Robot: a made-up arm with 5 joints.
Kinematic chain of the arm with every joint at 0, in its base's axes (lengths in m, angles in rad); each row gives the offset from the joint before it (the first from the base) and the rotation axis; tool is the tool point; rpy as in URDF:
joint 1: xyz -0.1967 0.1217 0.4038 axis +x
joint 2: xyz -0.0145 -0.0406 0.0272 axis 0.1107 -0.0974 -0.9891
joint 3: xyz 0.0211 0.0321 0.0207 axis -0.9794 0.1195 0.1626
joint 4: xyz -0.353 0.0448 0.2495 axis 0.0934 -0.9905 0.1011
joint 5: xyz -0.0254 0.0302 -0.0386 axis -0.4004 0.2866 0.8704
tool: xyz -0.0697 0.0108 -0.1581 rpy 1.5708 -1.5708 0
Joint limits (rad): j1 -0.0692..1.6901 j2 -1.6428..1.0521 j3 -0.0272..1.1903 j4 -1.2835..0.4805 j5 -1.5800..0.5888
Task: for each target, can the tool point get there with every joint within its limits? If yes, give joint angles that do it. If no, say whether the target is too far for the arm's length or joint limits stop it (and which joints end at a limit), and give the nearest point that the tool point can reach.
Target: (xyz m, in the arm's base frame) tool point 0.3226 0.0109 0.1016
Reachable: no: joint limits stop it (at a limit: joint 2, joint 5) | nearest point -0.2347 -0.0178 0.0234 | short by 0.564 m
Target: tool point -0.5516 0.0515 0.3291
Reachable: yes | joints 1.4979 -0.8157 0.7221 0.2509 -1.3727
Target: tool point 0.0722 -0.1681 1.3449
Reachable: no: too far | nearest point -0.2678 -0.0582 0.9879 | short by 0.505 m
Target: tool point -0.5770 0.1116 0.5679
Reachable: yes | joints 1.2881 0.2845 1.0090 0.1318 -0.1073
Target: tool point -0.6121 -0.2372 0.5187
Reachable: yes | joints 0.1626 -1.0051 0.4466 -0.5395 -0.5002
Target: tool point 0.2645 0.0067 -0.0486
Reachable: no: joint limits stop it (at a limit: joint 1, joint 2, joint 5) | nearest point -0.2300 -0.0296 -0.0510 | short by 0.496 m
